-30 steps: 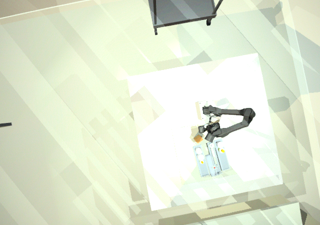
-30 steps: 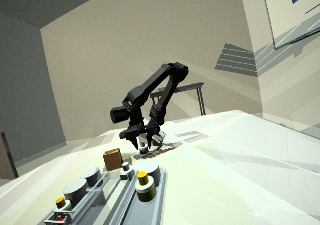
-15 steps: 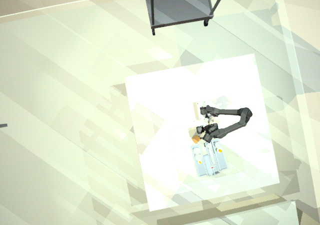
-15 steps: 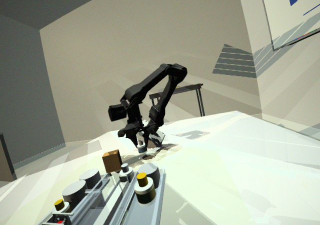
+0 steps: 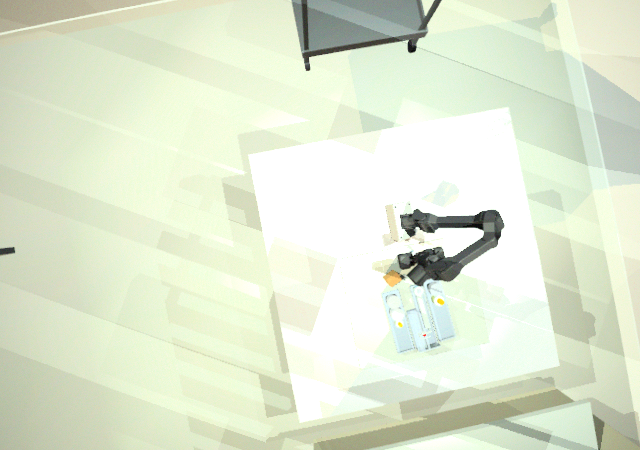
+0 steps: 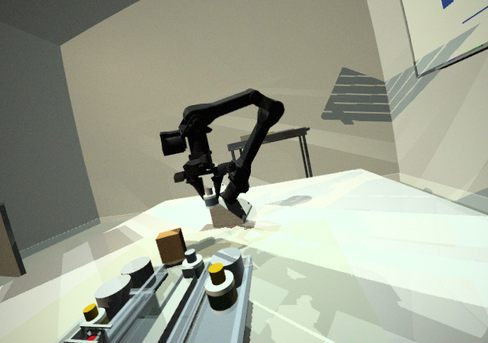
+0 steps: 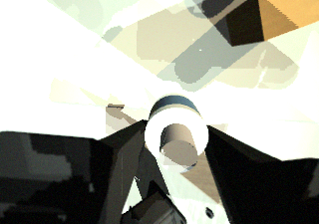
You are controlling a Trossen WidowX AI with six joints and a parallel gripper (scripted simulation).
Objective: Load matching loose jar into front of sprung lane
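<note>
Now: the orange box 110 mm ahead of my gripper tip, 80 mm to the right of it and 80 mm below it. Also, from my gripper tip: red mark 370 mm ahead, 50 mm below, 30 mm to the left.
</note>
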